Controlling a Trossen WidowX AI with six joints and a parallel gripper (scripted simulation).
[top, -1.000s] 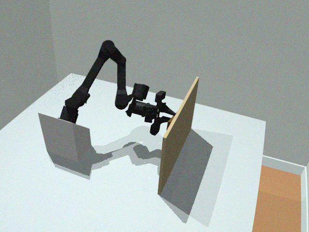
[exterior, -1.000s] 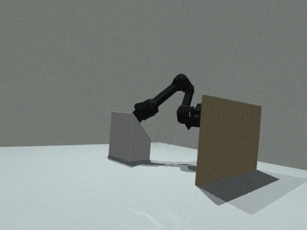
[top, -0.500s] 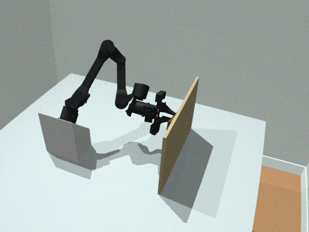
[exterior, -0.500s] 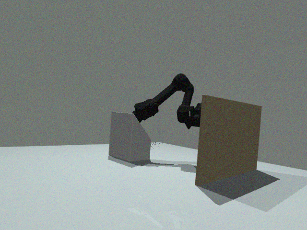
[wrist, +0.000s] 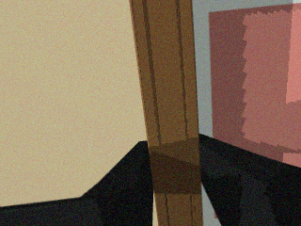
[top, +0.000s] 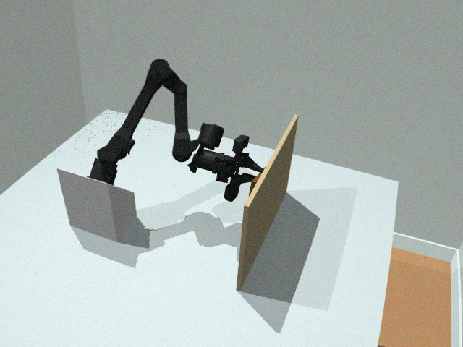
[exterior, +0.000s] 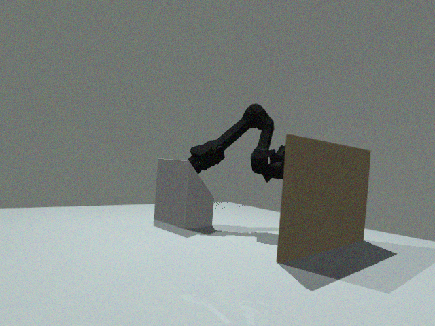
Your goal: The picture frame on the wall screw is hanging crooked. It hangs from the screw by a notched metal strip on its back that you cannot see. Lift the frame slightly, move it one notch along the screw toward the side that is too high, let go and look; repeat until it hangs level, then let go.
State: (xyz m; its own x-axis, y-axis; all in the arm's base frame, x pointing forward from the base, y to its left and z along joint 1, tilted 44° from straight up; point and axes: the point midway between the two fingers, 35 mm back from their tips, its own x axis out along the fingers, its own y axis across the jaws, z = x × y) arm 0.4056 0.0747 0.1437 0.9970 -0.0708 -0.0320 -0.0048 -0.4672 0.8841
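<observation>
Now: the picture frame 5 cm below my gripper tip and 2 cm to the right of it. Also, from my gripper tip: tan wall board 6 cm below, 2 cm ahead, 1 cm to the right.
</observation>
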